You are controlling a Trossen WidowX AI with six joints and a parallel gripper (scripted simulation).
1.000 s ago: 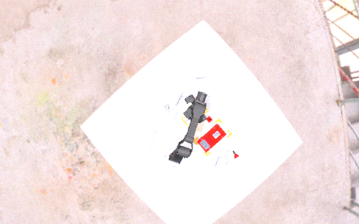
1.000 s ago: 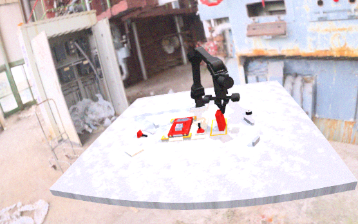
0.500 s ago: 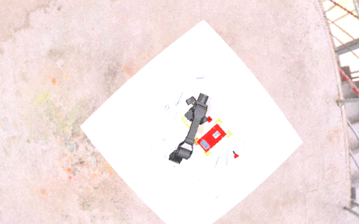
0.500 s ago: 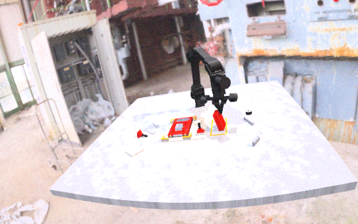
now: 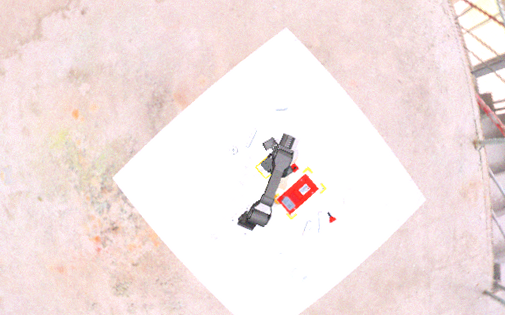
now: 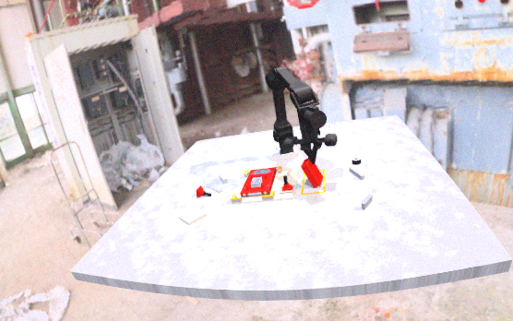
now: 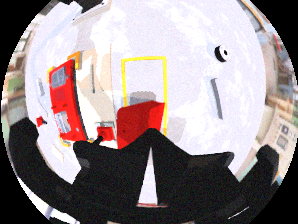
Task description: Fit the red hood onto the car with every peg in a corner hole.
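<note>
The red hood is 30 mm below my gripper tip, 10 mm to the right of it and 10 mm ahead of it. The rest, counted from my gripper tip: pale flat piece: 450 mm to the right, 120 mm ahead, 70 mm below; then black ring: 180 mm to the left, 110 mm behind, 70 mm below.
</note>
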